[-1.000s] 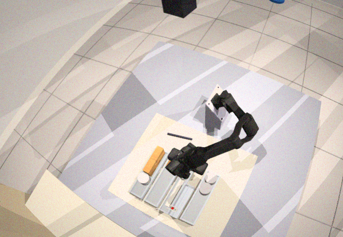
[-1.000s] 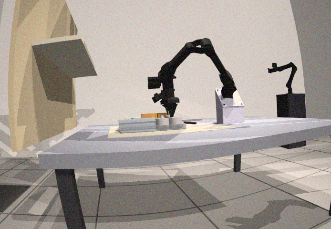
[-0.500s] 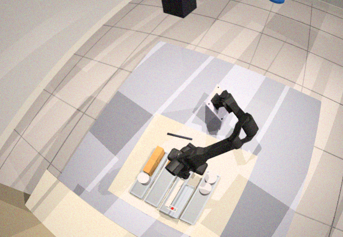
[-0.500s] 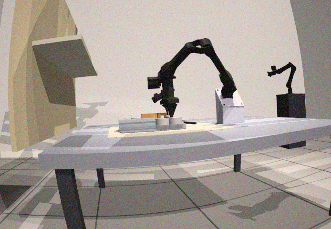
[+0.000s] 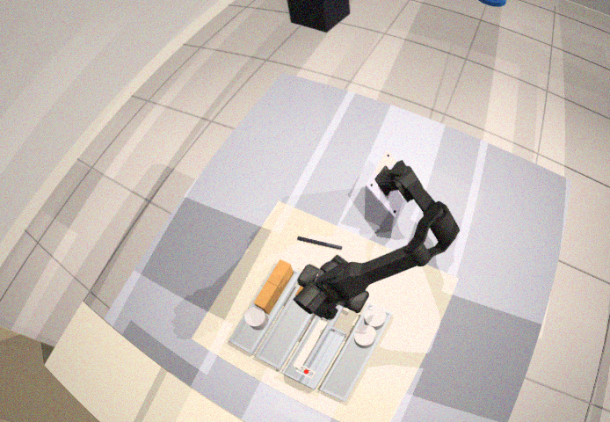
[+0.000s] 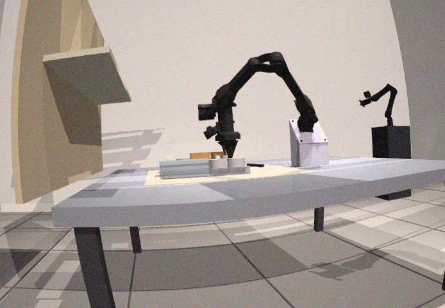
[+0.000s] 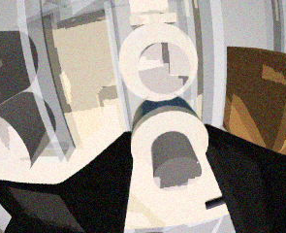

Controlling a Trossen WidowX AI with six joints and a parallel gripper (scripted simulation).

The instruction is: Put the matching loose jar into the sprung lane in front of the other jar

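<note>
My gripper tip is now 14 cm short of the lane block, 4 cm to the right of it and 2 cm above it. Round my gripper tip: dark rod (15 cm to the right, 13 cm behind, 4 cm below); then red dot (22 cm ahead, 7 cm to the left, 3 cm above).
</note>
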